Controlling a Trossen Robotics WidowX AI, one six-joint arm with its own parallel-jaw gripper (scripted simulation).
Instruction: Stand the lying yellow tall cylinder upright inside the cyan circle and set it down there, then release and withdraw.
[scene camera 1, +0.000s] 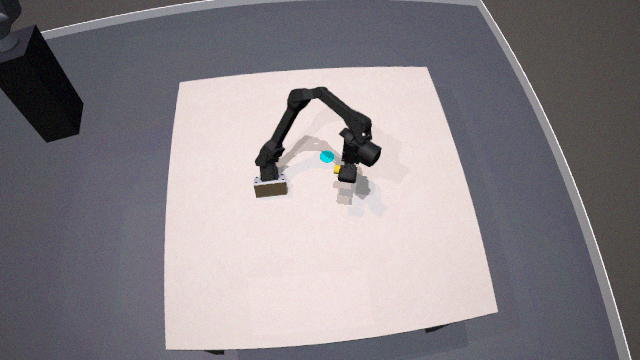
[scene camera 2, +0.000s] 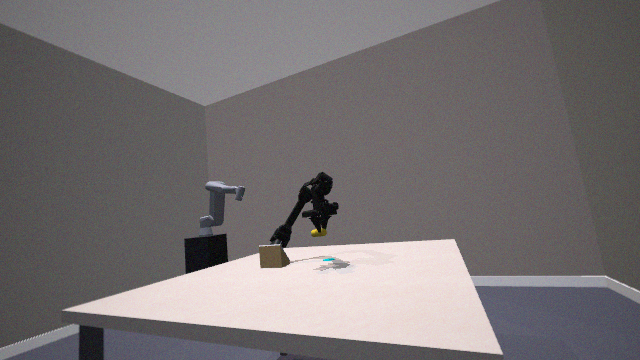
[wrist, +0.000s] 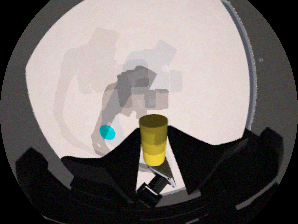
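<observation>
The gripper (wrist: 153, 129) is carrying a yellow cylinder (wrist: 153, 128).
</observation>
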